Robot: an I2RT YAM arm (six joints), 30 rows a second.
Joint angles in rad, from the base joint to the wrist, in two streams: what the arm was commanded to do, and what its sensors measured. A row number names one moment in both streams.
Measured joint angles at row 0:
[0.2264, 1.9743, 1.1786, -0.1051, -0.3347, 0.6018]
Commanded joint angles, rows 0 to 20:
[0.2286, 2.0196, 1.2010, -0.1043, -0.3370, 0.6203]
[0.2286, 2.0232, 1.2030, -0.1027, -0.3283, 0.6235]
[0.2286, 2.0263, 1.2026, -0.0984, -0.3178, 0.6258]
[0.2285, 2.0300, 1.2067, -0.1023, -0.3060, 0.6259]
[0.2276, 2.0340, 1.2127, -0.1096, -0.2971, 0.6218]
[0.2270, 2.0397, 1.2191, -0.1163, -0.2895, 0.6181]
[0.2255, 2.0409, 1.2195, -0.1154, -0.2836, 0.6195]
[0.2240, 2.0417, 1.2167, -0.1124, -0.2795, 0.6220]
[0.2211, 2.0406, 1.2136, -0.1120, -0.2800, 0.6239]
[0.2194, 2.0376, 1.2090, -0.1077, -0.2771, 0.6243]
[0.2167, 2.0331, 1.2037, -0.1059, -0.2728, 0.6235]
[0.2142, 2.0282, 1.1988, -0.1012, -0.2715, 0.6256]
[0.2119, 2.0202, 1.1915, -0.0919, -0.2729, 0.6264]
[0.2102, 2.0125, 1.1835, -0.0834, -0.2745, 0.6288]
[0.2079, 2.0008, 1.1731, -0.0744, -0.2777, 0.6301]
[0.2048, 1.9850, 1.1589, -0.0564, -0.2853, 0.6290]
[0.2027, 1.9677, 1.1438, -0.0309, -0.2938, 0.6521]
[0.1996, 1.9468, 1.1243, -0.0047, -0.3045, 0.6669]
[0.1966, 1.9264, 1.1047, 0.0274, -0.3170, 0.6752]
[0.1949, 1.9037, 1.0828, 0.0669, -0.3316, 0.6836]
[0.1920, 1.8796, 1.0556, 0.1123, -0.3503, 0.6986]
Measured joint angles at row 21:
[0.2016, 1.9537, 1.0996, 0.0162, -0.3191, 0.6582]
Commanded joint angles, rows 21 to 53:
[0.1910, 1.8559, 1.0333, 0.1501, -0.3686, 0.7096]
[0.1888, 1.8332, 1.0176, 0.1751, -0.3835, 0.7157]
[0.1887, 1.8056, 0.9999, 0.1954, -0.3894, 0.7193]
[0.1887, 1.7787, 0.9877, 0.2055, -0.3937, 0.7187]
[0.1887, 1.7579, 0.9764, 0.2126, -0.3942, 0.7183]
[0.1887, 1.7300, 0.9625, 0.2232, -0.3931, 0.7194]
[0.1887, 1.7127, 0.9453, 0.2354, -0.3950, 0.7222]
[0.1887, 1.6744, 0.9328, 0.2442, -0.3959, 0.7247]
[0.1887, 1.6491, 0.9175, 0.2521, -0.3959, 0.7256]
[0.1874, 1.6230, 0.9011, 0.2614, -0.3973, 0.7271]
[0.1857, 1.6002, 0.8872, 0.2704, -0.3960, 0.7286]
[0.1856, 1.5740, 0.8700, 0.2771, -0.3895, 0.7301]
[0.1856, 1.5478, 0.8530, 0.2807, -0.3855, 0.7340]
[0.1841, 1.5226, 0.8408, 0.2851, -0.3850, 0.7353]
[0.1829, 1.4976, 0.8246, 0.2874, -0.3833, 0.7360]
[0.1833, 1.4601, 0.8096, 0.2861, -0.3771, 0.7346]
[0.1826, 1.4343, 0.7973, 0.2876, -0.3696, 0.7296]
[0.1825, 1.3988, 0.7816, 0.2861, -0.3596, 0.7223]
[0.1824, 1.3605, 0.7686, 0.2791, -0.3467, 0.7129]
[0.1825, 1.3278, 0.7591, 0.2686, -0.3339, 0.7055]
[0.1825, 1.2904, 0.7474, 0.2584, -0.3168, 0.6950]
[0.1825, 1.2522, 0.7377, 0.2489, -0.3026, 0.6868]
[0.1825, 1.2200, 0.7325, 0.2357, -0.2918, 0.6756]
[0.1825, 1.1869, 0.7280, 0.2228, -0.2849, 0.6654]
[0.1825, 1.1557, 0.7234, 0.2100, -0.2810, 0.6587]
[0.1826, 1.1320, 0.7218, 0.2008, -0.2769, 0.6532]
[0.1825, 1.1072, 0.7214, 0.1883, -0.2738, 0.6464]
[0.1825, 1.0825, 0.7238, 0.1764, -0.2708, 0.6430]
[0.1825, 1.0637, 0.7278, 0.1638, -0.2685, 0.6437]
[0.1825, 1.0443, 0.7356, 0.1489, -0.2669, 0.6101]
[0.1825, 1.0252, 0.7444, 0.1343, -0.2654, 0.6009]
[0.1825, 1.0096, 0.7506, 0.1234, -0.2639, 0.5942]
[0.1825, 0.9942, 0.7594, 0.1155, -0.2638, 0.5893]
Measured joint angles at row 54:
[0.1875, 1.0309, 0.7284, 0.1650, -0.2840, 0.6373]
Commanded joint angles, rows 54 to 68:
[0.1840, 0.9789, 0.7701, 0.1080, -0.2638, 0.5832]
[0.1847, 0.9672, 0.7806, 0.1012, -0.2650, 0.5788]
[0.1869, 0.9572, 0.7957, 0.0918, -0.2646, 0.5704]
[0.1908, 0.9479, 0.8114, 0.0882, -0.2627, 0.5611]
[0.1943, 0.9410, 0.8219, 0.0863, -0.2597, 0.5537]
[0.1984, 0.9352, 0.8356, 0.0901, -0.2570, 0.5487]
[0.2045, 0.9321, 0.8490, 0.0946, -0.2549, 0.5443]
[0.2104, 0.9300, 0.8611, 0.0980, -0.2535, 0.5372]
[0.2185, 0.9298, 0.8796, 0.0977, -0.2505, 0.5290]
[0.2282, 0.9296, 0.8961, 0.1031, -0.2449, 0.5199]
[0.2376, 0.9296, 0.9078, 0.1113, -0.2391, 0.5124]
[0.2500, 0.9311, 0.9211, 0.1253, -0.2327, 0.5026]
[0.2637, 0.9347, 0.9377, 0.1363, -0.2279, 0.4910]
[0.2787, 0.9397, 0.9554, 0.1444, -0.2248, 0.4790]
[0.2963, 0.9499, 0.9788, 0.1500, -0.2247, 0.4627]
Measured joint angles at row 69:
[0.2646, 0.9478, 0.9215, 0.1001, -0.2413, 0.5217]
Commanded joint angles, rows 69 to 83:
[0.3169, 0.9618, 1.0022, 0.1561, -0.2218, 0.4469]
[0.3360, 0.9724, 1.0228, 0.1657, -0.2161, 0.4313]
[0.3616, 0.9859, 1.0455, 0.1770, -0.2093, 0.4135]
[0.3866, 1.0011, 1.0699, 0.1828, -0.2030, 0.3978]
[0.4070, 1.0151, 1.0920, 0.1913, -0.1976, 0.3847]
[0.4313, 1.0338, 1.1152, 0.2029, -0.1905, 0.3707]
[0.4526, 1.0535, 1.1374, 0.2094, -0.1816, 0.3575]
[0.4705, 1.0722, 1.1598, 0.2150, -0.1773, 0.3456]
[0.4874, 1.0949, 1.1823, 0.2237, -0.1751, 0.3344]
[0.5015, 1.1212, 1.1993, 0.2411, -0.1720, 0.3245]
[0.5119, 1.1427, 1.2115, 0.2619, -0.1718, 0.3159]
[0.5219, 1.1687, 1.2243, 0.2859, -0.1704, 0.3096]
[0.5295, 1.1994, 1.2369, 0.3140, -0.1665, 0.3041]
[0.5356, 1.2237, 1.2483, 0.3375, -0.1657, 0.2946]
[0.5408, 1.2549, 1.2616, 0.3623, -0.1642, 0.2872]
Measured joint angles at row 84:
[0.5274, 1.1976, 1.2289, 0.2565, -0.1860, 0.3363]
